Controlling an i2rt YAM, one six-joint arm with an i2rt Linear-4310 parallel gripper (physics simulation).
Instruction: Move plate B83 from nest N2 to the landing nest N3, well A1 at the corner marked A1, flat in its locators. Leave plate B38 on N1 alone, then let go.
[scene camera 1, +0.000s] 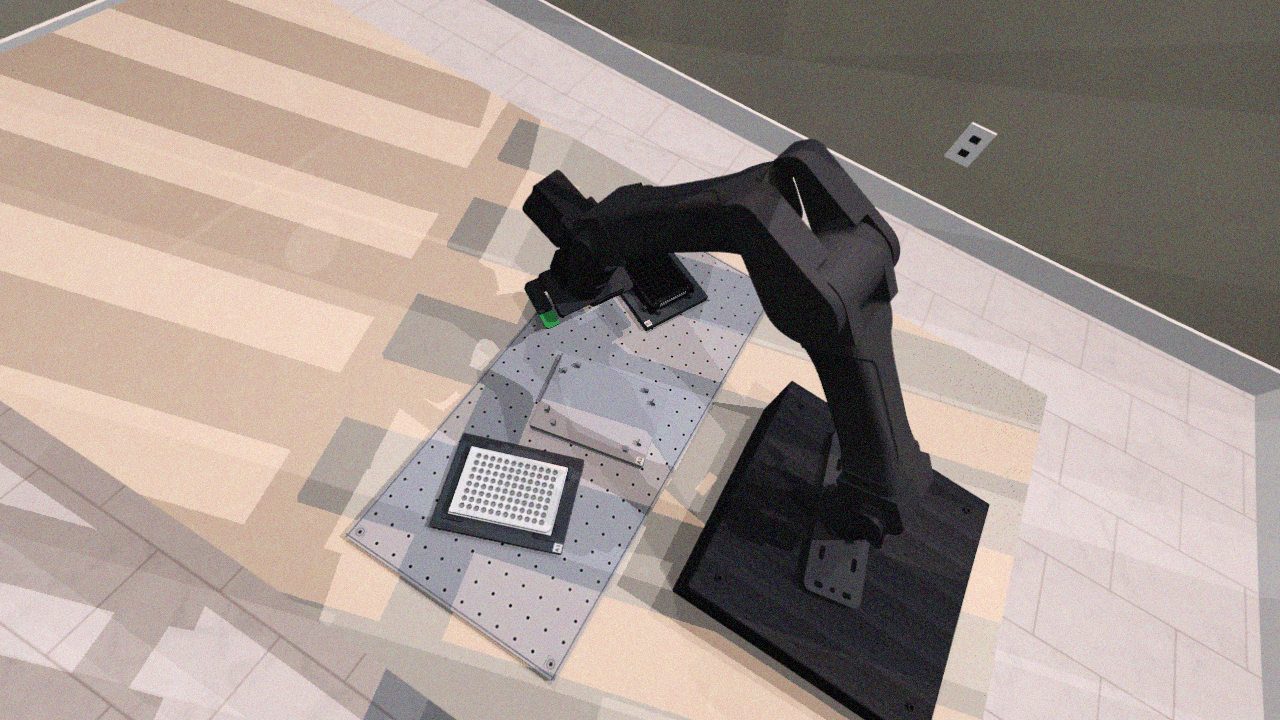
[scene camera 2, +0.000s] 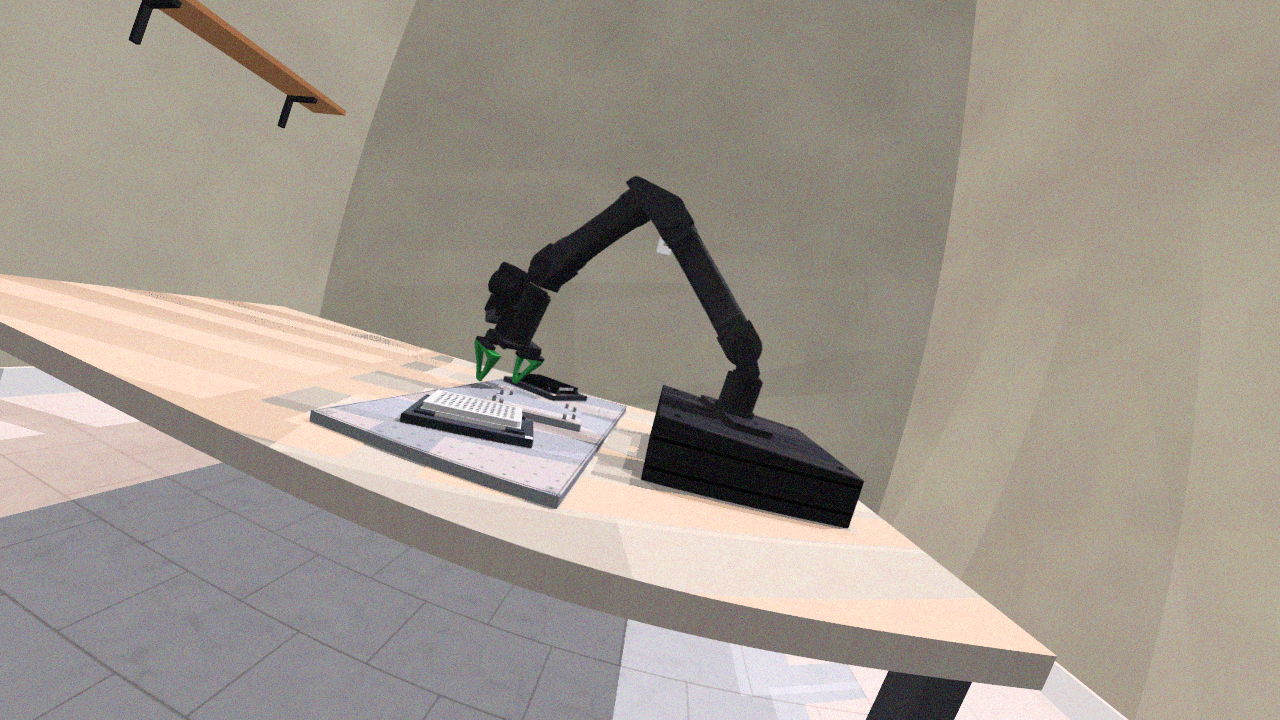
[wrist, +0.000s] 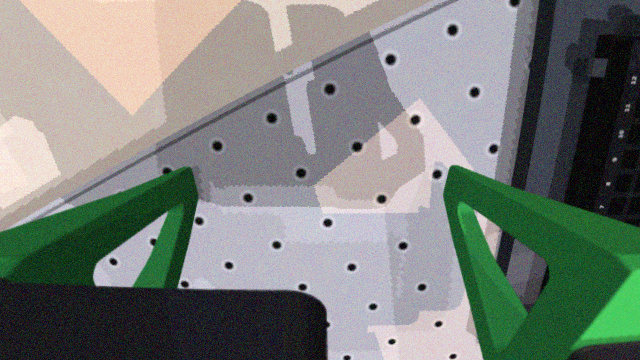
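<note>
A white 96-well plate (scene camera 1: 510, 488) (scene camera 2: 472, 408) sits on a dark nest (scene camera 1: 569, 497). A black plate (scene camera 1: 659, 279) (scene camera 2: 554, 385) (wrist: 622, 165) sits on another dark nest (scene camera 1: 664, 315) (wrist: 555, 125), partly hidden by the arm in scene camera 1. Between them is a light grey nest (scene camera 1: 599, 402) (scene camera 2: 559, 421) with bare locators and no plate. Plate and nest names are not readable. My gripper (scene camera 1: 572, 315) (scene camera 2: 499, 380) (wrist: 320, 180) is open and empty, above the perforated board beside the black plate's nest. In the wrist view, that nest is behind the right finger.
The perforated board (scene camera 1: 510, 591) (scene camera 2: 447, 465) carries all three nests and lies on the wooden table (scene camera 2: 760, 573). The arm's black base block (scene camera 1: 760, 537) (scene camera 2: 751, 465) stands beside the board. A wall shelf (scene camera 2: 250, 53) is at the upper left in scene camera 2.
</note>
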